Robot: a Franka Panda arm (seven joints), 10 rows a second.
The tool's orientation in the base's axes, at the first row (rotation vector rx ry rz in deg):
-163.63, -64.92, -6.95
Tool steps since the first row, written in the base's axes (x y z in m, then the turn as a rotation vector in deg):
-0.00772, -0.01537, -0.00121, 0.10, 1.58, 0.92
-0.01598, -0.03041, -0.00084, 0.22, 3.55, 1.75
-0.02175, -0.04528, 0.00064, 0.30, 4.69, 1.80
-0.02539, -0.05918, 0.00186, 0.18, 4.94, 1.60
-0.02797, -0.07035, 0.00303, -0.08, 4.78, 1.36
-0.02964, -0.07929, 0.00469, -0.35, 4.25, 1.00
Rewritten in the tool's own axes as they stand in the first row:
-0.01619, 0.00591, -0.00057, 1.24, -1.11, -0.77
-0.03239, 0.01115, -0.00271, 2.75, -2.49, -1.41
-0.04656, 0.01795, -0.00581, 3.59, -3.26, -1.35
-0.05855, 0.02551, -0.00847, 3.65, -3.52, -1.13
-0.06792, 0.03181, -0.01078, 3.33, -3.57, -0.92
-0.07505, 0.03711, -0.01332, 2.74, -3.36, -0.62

